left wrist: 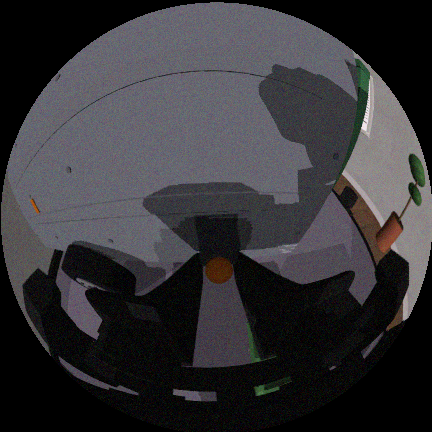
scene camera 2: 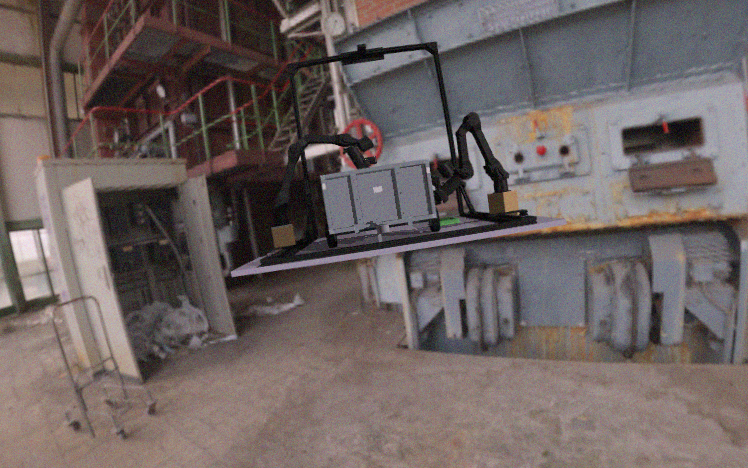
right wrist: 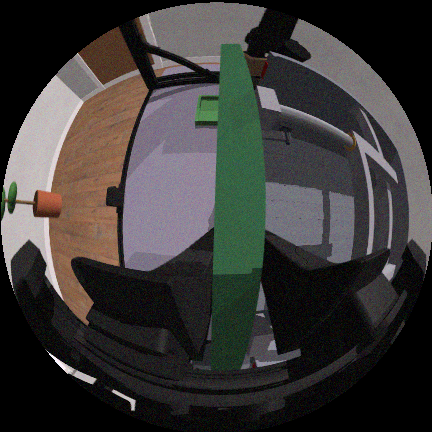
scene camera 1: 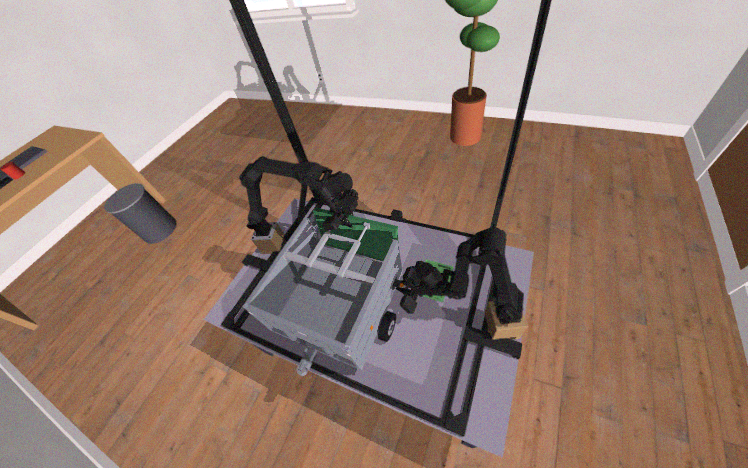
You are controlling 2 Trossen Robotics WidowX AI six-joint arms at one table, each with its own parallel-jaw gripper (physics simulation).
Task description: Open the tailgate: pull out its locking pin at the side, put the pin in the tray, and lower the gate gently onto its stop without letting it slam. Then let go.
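Frame: origin at the left arm's base, x ahead, y right, z down, level; metres.
Seen in the pictures: left gripper, fingertip midpoint: [left wrist: 217, 257] [scene camera 1: 397, 285]; right gripper, fingertip midpoint: [scene camera 1: 353, 225]; left arm's base, origin of the base link: [scene camera 2: 501, 192] [right wrist: 254, 54] [scene camera 1: 507, 313]; right arm's base, origin of the base link: [scene camera 2: 281, 225] [scene camera 1: 263, 230].
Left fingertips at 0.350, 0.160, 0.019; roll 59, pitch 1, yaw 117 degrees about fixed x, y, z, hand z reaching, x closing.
Offsets run from my left fingertips to a thing's top centre, as dx, dy, dz. "pt": to the spot under its first point. Level surfaces: height alone.
The green tailgate [scene camera 1: 380, 245] [left wrist: 358, 117] [right wrist: 239, 165] stands about upright at the far end of the grey trailer [scene camera 1: 377, 300] [scene camera 2: 361, 193] [left wrist: 150, 125]. My right gripper [scene camera 1: 332, 225] [right wrist: 236, 233] is shut on the tailgate's top edge, one finger on each face. My left gripper [scene camera 1: 401, 285] [left wrist: 217, 257] is low beside the trailer's side wall, shut on the locking pin, whose round orange end {pt -0.018, -0.010, -0.026} [left wrist: 219, 270] shows between the fingers. The pin's far end is hidden. The green tray {-0.145, +0.053, +0.075} [scene camera 1: 441, 267] [scene camera 2: 447, 221] [right wrist: 206, 120] lies on the mat, partly under the left arm in scene camera 1.
A black wheel {+0.055, -0.133, -0.007} [scene camera 1: 387, 326] [left wrist: 98, 267] is close to the left gripper. White bars {pt +0.148, +0.016, -0.191} [scene camera 1: 347, 259] cross the trailer's open top. A grey rod {+0.111, +0.094, -0.193} [right wrist: 320, 122] runs along the inside near the tailgate. Black frame posts [scene camera 1: 515, 132] rise around the mat {dz +0.098} [scene camera 1: 499, 408].
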